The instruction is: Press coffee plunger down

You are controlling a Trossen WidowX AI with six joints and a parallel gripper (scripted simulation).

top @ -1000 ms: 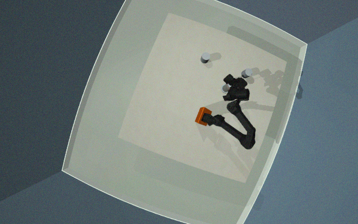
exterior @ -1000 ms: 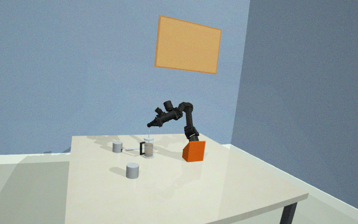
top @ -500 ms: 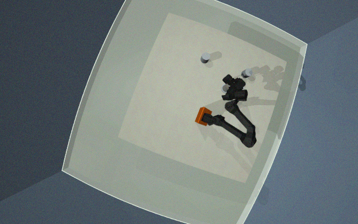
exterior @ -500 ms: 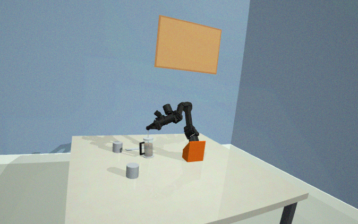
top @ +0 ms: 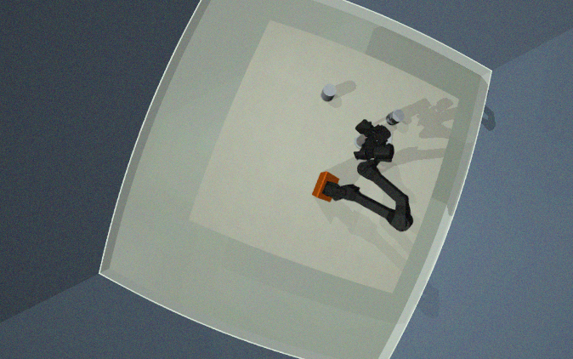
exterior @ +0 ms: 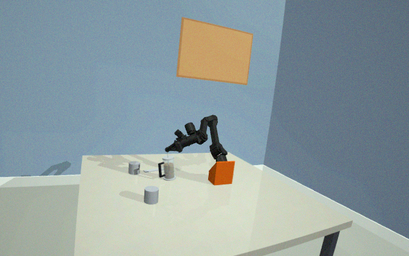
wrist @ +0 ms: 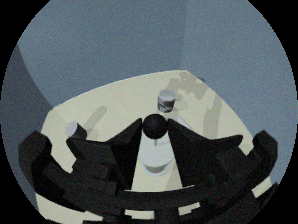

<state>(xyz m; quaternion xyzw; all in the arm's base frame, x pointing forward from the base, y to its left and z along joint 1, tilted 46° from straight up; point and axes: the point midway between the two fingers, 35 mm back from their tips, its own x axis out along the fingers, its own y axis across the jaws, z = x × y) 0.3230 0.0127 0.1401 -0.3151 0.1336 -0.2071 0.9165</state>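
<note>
My gripper tip is 100 mm above the coffee press, 10 mm to the right of it and 10 mm past it.
</note>
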